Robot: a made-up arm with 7 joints. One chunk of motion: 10 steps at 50 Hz.
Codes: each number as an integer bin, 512 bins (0 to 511) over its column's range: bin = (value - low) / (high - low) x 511, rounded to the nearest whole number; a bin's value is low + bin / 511 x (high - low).
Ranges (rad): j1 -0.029..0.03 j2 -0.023..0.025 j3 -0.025..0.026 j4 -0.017..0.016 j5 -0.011..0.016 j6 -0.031..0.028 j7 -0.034..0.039
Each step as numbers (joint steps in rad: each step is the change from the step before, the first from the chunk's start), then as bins.
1 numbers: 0.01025 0.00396 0.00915 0.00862 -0.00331 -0.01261 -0.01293
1 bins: 340 287 342 397 146 159 147
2 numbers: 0.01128 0.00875 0.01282 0.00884 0.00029 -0.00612 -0.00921
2 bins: 349 338 379 400 214 215 174
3 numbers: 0.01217 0.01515 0.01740 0.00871 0.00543 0.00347 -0.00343
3 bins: 357 406 425 398 311 299 214
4 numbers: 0.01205 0.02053 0.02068 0.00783 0.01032 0.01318 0.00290
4 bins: 356 463 458 384 404 383 258
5 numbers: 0.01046 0.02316 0.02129 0.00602 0.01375 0.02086 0.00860
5 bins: 342 491 464 356 468 449 298
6 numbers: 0.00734 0.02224 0.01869 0.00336 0.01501 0.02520 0.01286
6 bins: 315 482 438 315 492 487 328
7 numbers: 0.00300 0.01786 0.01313 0.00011 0.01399 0.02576 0.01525
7 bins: 277 435 382 265 473 492 345
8 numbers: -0.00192 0.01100 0.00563 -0.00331 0.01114 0.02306 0.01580
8 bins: 235 362 307 212 419 468 349
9 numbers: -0.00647 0.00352 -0.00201 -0.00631 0.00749 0.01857 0.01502
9 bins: 195 282 230 166 350 429 343
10 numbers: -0.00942 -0.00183 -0.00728 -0.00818 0.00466 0.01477 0.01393
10 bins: 170 225 178 137 296 396 336
